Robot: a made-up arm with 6 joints.
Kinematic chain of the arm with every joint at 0, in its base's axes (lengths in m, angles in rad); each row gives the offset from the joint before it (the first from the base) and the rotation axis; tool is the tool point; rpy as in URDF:
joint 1: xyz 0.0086 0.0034 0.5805 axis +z
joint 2: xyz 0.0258 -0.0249 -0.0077 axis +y
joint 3: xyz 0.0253 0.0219 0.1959 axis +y
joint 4: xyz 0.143 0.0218 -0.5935 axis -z
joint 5: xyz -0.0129 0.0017 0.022 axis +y
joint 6: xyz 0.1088 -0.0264 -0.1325 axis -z
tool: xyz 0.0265 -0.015 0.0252 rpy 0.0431 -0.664 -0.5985
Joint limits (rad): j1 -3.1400..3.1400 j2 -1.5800..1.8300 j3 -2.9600..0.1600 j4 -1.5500..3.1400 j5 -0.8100..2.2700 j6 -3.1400..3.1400
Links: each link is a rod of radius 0.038 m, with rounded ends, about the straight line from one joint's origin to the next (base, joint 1, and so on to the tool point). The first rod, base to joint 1, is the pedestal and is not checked.
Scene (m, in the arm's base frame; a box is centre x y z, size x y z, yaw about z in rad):
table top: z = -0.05
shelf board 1: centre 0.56 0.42 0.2 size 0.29 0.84 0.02 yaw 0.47
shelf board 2: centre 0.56 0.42 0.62 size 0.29 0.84 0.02 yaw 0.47
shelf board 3: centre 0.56 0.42 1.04 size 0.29 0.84 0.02 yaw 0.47
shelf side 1: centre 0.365 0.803 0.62 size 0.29 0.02 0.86 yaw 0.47
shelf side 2: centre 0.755 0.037 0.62 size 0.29 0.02 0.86 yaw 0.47
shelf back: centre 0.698 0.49 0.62 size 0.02 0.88 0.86 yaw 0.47
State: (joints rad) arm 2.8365 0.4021 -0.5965 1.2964 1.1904 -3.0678
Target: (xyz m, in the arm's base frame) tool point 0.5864 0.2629 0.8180
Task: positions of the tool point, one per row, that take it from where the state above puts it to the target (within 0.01 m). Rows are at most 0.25 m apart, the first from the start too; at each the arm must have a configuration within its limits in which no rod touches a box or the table.
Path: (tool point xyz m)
1: -0.4100 0.2118 0.1945
2: -0.3322 0.3977 0.3122
3: -0.1639 0.5180 0.4333
4: 0.0411 0.5369 0.5500
5: 0.2220 0.4558 0.6557
6: 0.3323 0.3083 0.7461
7: 0.3536 0.1446 0.8180
8: 0.4152 0.1881 0.8320
9: 0.4764 0.2228 0.8415
10: 0.5351 0.2474 0.8387
11: 0.5864 0.2629 0.8180

